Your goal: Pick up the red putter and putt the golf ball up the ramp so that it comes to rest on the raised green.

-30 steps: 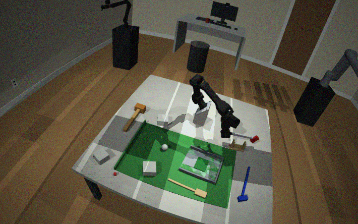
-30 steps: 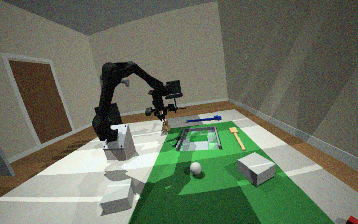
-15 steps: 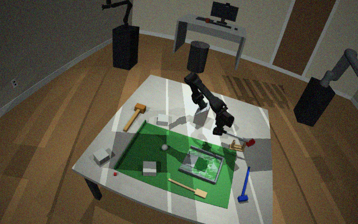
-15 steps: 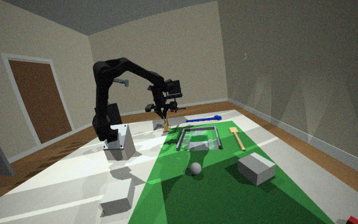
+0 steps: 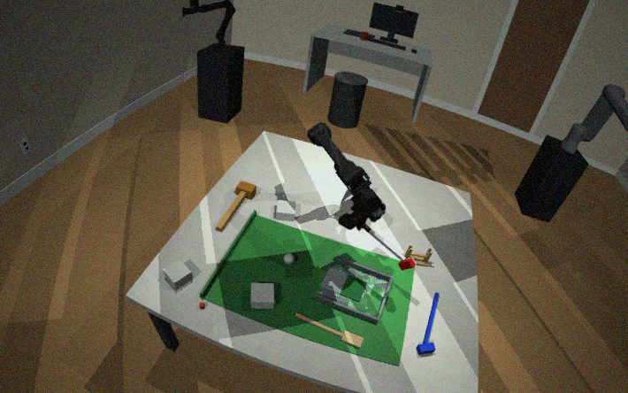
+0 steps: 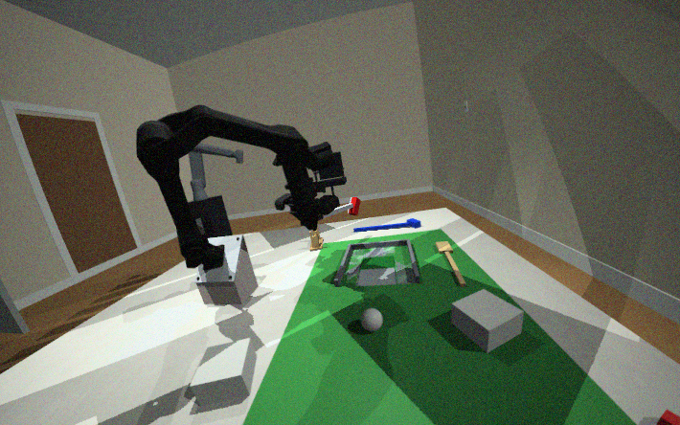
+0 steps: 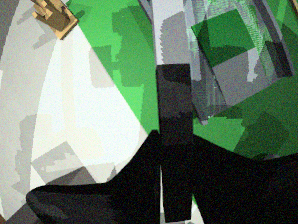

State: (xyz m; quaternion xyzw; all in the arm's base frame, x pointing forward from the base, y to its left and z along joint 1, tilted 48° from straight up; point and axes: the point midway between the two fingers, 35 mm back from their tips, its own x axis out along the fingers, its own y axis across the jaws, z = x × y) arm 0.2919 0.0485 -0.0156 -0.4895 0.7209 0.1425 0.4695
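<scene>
The red putter lies 100 mm to the left of my gripper tip, 60 mm ahead of it and 20 mm above it. The rest, counted from my gripper tip: green mat (190 mm ahead, 150 mm below, 100 mm to the right); then white golf ball (230 mm to the right, 130 mm below, 130 mm ahead); then wooden stand (280 mm to the left, 120 mm below, 60 mm behind).
</scene>
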